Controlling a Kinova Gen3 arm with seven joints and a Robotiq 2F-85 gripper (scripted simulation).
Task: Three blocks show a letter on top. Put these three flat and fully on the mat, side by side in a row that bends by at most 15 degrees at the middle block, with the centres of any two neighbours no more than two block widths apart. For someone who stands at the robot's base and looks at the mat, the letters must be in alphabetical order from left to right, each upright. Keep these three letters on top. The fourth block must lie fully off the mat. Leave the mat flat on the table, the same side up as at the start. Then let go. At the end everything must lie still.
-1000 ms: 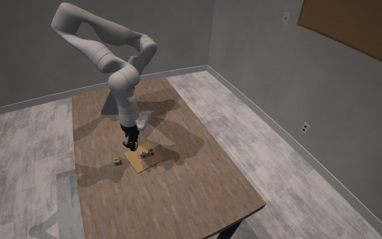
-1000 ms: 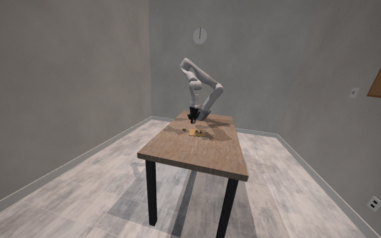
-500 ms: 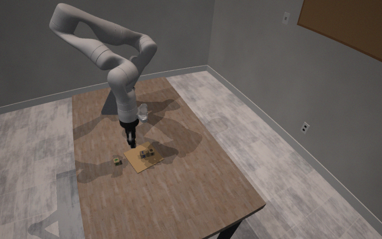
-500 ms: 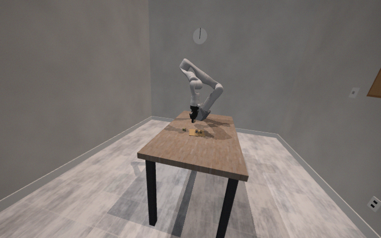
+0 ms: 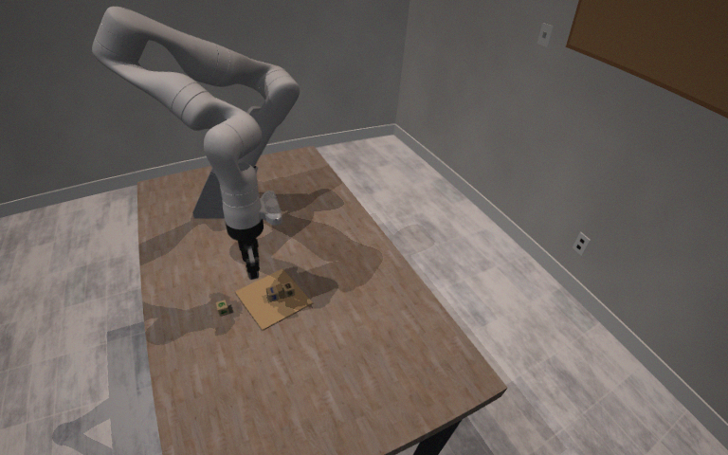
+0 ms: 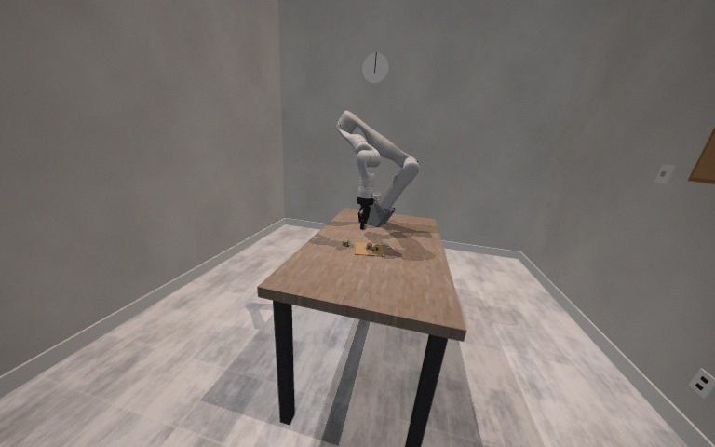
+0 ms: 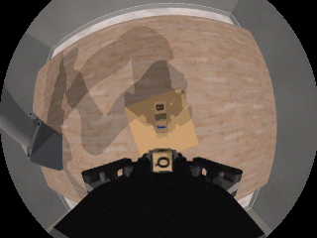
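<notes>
Right now the block is 10 mm below my hand. The rest, counted from my hand: tan mat 120 mm below, 40 mm to the left, 10 mm behind.
</notes>
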